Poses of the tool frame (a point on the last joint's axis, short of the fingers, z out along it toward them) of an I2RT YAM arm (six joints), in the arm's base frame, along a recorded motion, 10 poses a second.
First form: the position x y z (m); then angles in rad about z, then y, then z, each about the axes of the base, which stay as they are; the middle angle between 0 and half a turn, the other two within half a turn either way.
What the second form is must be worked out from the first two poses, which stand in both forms.
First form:
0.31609, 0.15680, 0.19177, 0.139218, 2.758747, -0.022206
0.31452, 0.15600, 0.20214, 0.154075, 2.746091, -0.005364
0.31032, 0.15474, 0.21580, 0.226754, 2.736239, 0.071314
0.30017, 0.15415, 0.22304, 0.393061, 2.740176, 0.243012
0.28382, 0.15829, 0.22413, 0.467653, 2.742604, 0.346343
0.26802, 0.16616, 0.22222, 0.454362, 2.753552, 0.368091
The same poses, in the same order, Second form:
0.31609, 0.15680, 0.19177, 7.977, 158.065, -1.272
0.31452, 0.15600, 0.20214, 8.828, 157.339, -0.307
0.31032, 0.15474, 0.21580, 12.992, 156.775, 4.086
0.30017, 0.15415, 0.22304, 22.521, 157.001, 13.924
0.28382, 0.15829, 0.22413, 26.795, 157.140, 19.844
0.26802, 0.16616, 0.22222, 26.033, 157.767, 21.090

